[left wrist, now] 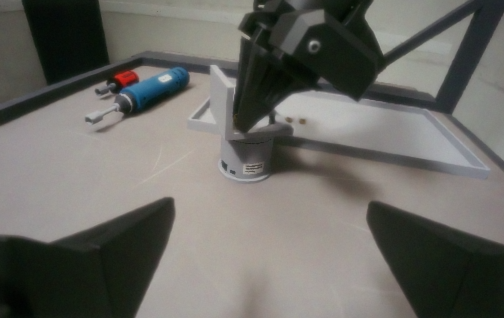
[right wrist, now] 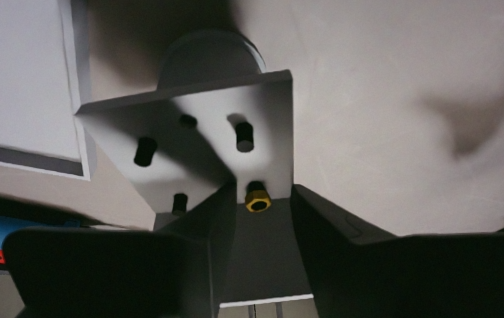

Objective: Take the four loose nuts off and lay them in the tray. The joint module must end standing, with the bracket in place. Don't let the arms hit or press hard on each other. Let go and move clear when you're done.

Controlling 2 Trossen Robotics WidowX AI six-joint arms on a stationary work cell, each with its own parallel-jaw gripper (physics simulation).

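Places are measured from the left arm's base along level axes (x back, y up, z left), in millimetres.
Pixels of known places: left gripper, fingertip midpoint: [left wrist: 272,209]; right gripper, fingertip midpoint: [left wrist: 237,124] [right wrist: 263,192].
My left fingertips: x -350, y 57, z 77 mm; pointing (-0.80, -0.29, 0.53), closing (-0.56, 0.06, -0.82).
Observation:
Ahead of a thing's pixels: the offset from my left fingertips to its top centre.
The joint module @(dx -130, dy -20, dz +100 mm) [left wrist: 247,159] [right wrist: 212,60] stands upright with the L-shaped bracket [left wrist: 221,107] [right wrist: 212,107] on top. A brass nut @(dx -105, dy -19, dz +96 mm) [right wrist: 258,201] sits on one stud near the bracket's upright wall. Three other studs show bare in the right wrist view. Two small nuts @(dx -277, dy -85, dz +118 mm) [left wrist: 289,120] @(dx -290, dy -85, dz +98 mm) [left wrist: 302,121] lie in the tray @(dx -338, dy -79, dz +71 mm) [left wrist: 487,172] [right wrist: 75,50]. My right gripper [right wrist: 263,192] is partly open. Its fingertips are on either side of the nut on the stud, with gaps showing. In the left wrist view they are low over the bracket. My left gripper [left wrist: 272,209] is wide open and empty, in front of the module.
A blue driver @(dx -169, dy -54, dz +333 mm) [left wrist: 157,89] [right wrist: 17,226] and a red driver @(dx -169, dy -65, dz +420 mm) [left wrist: 122,79] [right wrist: 2,257] lie left of the module in the left wrist view. The tray is behind and right of it there. A dark raised edge [left wrist: 47,92] borders the table. The right arm hangs over the tray.

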